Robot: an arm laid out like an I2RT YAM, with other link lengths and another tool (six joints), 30 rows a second.
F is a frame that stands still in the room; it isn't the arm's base.
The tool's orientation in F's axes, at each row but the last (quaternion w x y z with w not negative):
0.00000 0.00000 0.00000 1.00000
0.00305 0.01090 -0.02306 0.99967
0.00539 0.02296 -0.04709 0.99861
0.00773 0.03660 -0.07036 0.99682
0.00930 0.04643 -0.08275 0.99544
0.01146 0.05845 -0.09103 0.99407
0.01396 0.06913 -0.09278 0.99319
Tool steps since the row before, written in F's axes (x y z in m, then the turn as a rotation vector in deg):
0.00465 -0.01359 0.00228 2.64 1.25 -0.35
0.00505 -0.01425 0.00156 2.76 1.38 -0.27
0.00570 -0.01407 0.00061 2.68 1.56 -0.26
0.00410 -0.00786 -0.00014 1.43 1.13 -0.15
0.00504 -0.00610 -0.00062 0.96 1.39 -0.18
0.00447 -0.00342 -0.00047 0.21 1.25 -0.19
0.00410 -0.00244 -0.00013 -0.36 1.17 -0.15
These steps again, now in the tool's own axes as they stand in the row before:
-0.00465 0.01359 0.00228 -2.64 -1.25 -0.35
-0.00509 0.01413 0.00233 -2.76 -1.38 -0.27
-0.00579 0.01388 0.00219 -2.68 -1.56 -0.28
-0.00418 0.00772 0.00126 -1.43 -1.13 -0.20
-0.00514 0.00598 0.00086 -0.96 -1.37 -0.32
-0.00454 0.00330 0.00067 -0.22 -1.20 -0.39
-0.00411 0.00225 0.00088 0.35 -1.11 -0.41

